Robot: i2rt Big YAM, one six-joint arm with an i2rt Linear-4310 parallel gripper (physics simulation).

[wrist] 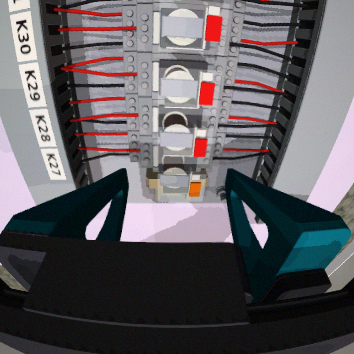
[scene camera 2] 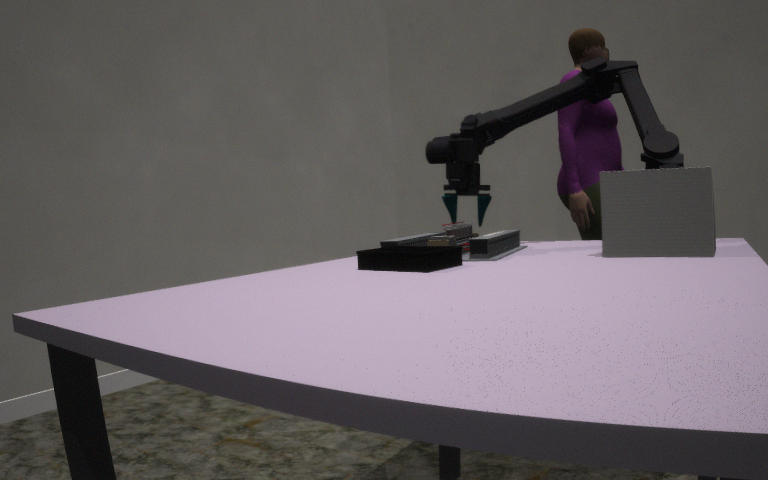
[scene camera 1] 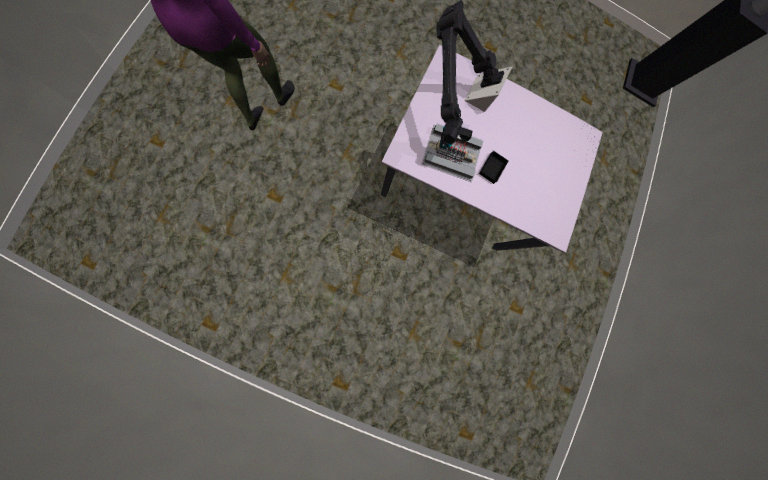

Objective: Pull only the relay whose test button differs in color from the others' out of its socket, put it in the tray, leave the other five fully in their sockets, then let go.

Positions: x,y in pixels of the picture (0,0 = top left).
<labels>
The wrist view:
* gripper: 176,176
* grey panel: 138,192
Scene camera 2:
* gripper: 467,226
</labels>
